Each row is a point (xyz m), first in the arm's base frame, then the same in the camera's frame.
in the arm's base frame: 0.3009 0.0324 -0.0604
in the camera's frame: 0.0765 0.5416 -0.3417
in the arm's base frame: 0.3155 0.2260 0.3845
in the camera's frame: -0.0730 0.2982 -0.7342
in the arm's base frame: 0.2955 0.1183 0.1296
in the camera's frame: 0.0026 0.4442 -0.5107
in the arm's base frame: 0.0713 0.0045 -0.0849
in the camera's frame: -0.0518 0.7345 -0.3624
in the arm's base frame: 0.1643 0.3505 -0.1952
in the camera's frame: -0.2495 0.4763 -0.1760
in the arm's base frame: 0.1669 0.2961 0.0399
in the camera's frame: -0.2134 0.4498 -0.4131
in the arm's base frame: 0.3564 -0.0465 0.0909
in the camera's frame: 0.1681 0.5124 -0.4932
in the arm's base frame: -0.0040 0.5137 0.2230
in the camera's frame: -0.4949 0.3934 -0.5795
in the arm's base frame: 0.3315 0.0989 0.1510
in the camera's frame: 0.0402 0.4245 -0.5288
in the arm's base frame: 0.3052 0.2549 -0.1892
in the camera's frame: -0.0853 0.4309 -0.1753
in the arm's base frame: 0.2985 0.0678 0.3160
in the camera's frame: 0.0374 0.4271 -0.6999
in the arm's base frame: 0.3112 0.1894 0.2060
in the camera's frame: -0.0431 0.3689 -0.5689
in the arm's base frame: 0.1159 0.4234 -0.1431
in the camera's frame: -0.3378 0.4532 -0.2213
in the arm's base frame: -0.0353 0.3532 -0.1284
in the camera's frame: -0.3839 0.6050 -0.2743
